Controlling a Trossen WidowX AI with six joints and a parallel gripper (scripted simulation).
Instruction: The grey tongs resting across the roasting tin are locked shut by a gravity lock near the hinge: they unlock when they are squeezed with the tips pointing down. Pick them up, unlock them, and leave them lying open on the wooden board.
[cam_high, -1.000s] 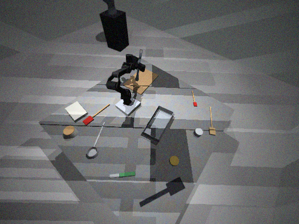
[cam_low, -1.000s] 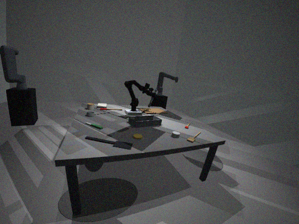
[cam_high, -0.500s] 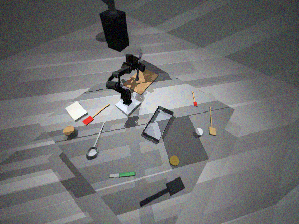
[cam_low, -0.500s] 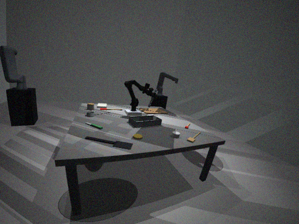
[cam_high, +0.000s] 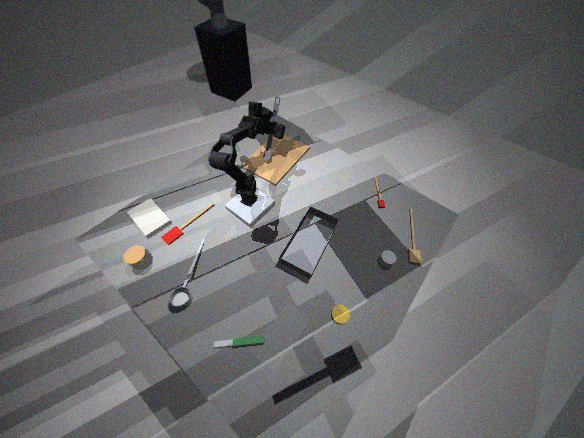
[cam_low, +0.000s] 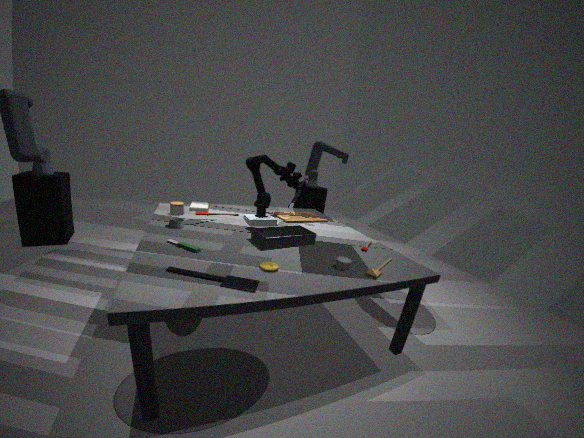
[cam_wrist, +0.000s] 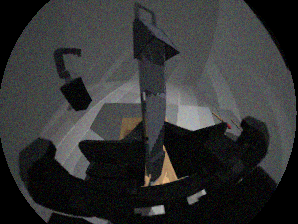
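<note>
My gripper tip is now 20 cm above the wooden board and 1 cm to the left of it. The rest, counted from my gripper tip: white block 68 cm to the right, 30 cm behind, 20 cm below; then roasting tin 42 cm ahead, 41 cm to the right, 18 cm below; then cork-lidded jar 85 cm to the right, 18 cm below, 17 cm behind.
</note>
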